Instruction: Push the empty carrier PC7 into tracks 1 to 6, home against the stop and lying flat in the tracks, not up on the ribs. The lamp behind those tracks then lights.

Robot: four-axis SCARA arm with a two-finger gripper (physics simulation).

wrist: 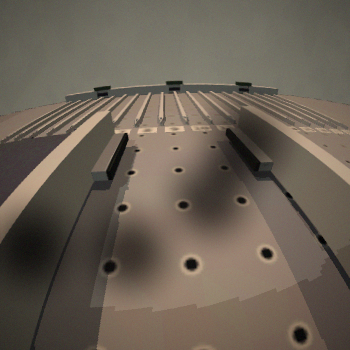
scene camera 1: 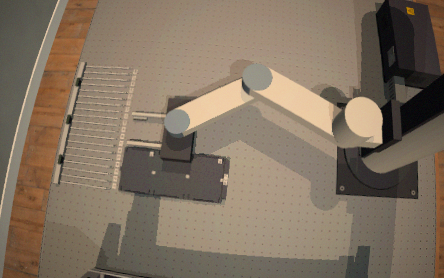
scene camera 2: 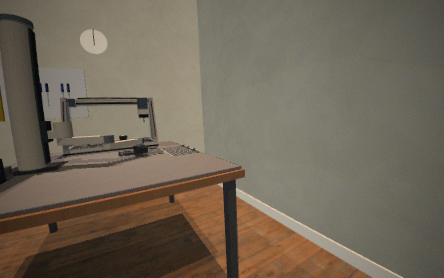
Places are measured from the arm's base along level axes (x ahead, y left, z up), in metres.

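Where they show: gripper, fingertip midpoint: (wrist: 176, 120) (scene camera 1: 130, 128) (scene camera 2: 161, 150); arm's base at its link origin: (scene camera 2: 35, 170).
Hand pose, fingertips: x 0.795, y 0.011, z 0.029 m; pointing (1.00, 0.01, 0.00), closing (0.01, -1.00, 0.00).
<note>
Each offset is from my fingertips to the centre of the thing. "spot": to the spot under its first point.
The dark flat carrier PC7 @(dx -0.150, dy +0.126, dz -0.001 m) (scene camera 1: 170, 185) (wrist: 20, 162) lies on the table, its left end beside the number labels of the lower tracks in scene camera 1, outside the ribs. The ribbed tracks @(spot: dx +0.124, dy +0.151, dz -0.015 m) (scene camera 1: 87, 172) run left to the pale stop rail @(spot: dx +0.221, dy +0.050, dz +0.000 m) (scene camera 1: 65, 137) (wrist: 135, 91). The lamp @(dx +0.223, dy +0.125, dz +0.003 m) (scene camera 1: 60, 159) (wrist: 102, 89) behind the carrier-side tracks is dark. My gripper (scene camera 1: 130, 129) (wrist: 176, 120) is shut as far as it goes, its fingers parallel with a gap and nothing between them. It is alongside the carrier's upper long edge in scene camera 1, fingers pointing at the tracks; its height is unclear.
Two more dark lamps (scene camera 1: 69, 119) (scene camera 1: 78, 81) stand along the rail. A black box @(spot: dx -0.876, dy -0.355, dz +0.099 m) (scene camera 1: 407, 45) stands behind my arm's base plate (scene camera 1: 377, 190). A gantry frame (scene camera 2: 107, 101) stands on the table's far side.
</note>
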